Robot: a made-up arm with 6 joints. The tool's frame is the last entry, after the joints. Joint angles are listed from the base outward. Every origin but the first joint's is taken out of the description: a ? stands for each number. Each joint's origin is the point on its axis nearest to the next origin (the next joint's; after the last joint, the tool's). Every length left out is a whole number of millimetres.
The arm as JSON. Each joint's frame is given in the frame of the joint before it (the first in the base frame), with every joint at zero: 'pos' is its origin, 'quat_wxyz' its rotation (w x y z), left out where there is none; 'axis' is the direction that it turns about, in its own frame. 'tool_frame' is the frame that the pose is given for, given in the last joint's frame.
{
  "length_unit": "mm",
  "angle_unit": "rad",
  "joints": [
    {
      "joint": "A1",
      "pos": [
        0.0,
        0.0,
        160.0
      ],
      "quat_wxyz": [
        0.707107,
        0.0,
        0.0,
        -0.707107
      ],
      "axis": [
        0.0,
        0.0,
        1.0
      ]
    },
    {
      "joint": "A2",
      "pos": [
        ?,
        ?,
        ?
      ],
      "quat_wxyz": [
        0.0,
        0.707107,
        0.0,
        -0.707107
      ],
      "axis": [
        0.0,
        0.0,
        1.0
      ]
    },
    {
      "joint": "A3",
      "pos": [
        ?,
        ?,
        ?
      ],
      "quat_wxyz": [
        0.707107,
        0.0,
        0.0,
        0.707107
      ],
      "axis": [
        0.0,
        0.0,
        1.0
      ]
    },
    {
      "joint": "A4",
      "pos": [
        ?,
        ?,
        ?
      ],
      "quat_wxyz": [
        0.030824,
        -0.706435,
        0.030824,
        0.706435
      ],
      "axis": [
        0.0,
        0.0,
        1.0
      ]
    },
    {
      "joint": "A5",
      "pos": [
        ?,
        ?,
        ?
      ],
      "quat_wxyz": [
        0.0,
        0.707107,
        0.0,
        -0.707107
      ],
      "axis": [
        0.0,
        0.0,
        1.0
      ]
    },
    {
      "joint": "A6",
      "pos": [
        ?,
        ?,
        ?
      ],
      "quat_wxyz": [
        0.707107,
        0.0,
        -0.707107,
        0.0
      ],
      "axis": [
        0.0,
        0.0,
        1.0
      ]
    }
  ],
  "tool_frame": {
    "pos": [
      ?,
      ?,
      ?
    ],
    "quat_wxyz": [
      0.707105,
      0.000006,
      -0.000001,
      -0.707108
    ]
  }
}
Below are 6 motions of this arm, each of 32 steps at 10 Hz.
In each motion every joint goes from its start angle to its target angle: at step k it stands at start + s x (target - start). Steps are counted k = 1, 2, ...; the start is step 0. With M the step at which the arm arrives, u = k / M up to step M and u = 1 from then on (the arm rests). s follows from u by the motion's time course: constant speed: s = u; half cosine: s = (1 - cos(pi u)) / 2; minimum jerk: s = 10 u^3 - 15 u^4 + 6 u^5.
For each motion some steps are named. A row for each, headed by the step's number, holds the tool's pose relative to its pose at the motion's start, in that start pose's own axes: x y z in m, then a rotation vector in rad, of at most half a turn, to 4 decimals.
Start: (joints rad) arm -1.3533 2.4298 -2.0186 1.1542 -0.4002 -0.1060
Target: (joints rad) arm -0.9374 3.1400 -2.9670 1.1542 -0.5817 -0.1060
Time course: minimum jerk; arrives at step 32
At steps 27, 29, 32:
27: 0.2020 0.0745 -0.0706 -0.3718 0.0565 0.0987
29: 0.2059 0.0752 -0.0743 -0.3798 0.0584 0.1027
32: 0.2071 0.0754 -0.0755 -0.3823 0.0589 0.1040

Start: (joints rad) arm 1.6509 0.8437 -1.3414 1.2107 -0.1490 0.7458
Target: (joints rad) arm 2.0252 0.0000 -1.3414 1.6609 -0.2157 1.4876
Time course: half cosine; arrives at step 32
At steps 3, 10, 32:
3: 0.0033 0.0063 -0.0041 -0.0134 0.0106 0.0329
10: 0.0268 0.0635 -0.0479 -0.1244 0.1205 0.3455
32: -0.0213 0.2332 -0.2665 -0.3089 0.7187 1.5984

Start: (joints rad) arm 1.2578 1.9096 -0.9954 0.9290 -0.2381 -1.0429
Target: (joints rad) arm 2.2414 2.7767 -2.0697 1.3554 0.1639 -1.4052
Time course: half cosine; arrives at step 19
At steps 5, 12, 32:
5: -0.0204 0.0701 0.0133 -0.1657 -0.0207 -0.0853
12: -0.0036 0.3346 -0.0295 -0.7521 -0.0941 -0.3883
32: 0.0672 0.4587 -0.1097 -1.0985 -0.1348 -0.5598

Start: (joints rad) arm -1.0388 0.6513 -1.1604 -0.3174 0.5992 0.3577
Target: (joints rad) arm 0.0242 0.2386 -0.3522 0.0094 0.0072 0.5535
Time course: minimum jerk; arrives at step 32
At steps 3, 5, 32:
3: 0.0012 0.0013 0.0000 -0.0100 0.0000 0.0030
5: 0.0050 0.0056 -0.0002 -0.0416 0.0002 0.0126
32: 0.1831 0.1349 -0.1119 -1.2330 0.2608 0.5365

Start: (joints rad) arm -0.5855 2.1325 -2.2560 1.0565 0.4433 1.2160
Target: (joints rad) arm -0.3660 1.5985 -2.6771 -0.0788 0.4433 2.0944
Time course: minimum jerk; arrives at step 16
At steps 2, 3, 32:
2: 0.0058 0.0034 -0.0022 -0.0065 0.0041 -0.0081
3: 0.0176 0.0104 -0.0069 -0.0202 0.0123 -0.0243
32: 0.2868 0.1511 -0.2989 -0.7302 0.2326 -0.2466

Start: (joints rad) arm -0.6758 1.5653 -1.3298 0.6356 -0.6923 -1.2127
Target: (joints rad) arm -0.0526 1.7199 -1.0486 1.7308 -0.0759 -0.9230
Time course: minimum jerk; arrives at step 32
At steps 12, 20, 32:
12: 0.0090 0.0812 -0.0443 -0.2961 0.2589 0.3166
20: 0.0089 0.1880 -0.1576 -0.7254 0.7451 0.7553
32: 0.0040 0.2282 -0.2413 -0.9196 1.0825 0.9749

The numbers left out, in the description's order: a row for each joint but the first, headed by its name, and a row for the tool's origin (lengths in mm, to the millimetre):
A2: 0.0 0.0 0.0
A3: -28.0 205.0 0.0
A4: -317.0 56.0 0.0
A5: 0.0 0.0 0.0
A6: -65.0 0.0 0.0
tool: 0.0 0.0 0.0

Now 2 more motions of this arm.
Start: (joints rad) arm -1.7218 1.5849 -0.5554 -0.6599 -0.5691 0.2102
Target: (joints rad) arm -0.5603 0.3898 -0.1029 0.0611 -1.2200 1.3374
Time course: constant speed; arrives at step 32
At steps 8, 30, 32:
8: -0.0753 0.0712 -0.0284 -0.2145 -0.3713 0.2840
30: -0.1446 0.1845 -0.2086 -1.4436 -0.8335 1.3511
32: -0.1426 0.1852 -0.2241 -1.5817 -0.8173 1.4616

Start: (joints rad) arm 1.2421 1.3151 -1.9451 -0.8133 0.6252 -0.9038
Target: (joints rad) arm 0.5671 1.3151 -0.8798 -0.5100 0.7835 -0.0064
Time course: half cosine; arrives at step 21
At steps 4, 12, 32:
4: 0.0080 0.0327 0.0177 -0.0987 0.0556 0.0494
12: 0.1152 0.2394 0.0479 -0.5882 0.6125 0.4458
32: 0.2048 0.3738 -0.0283 -0.7722 1.2239 0.7924

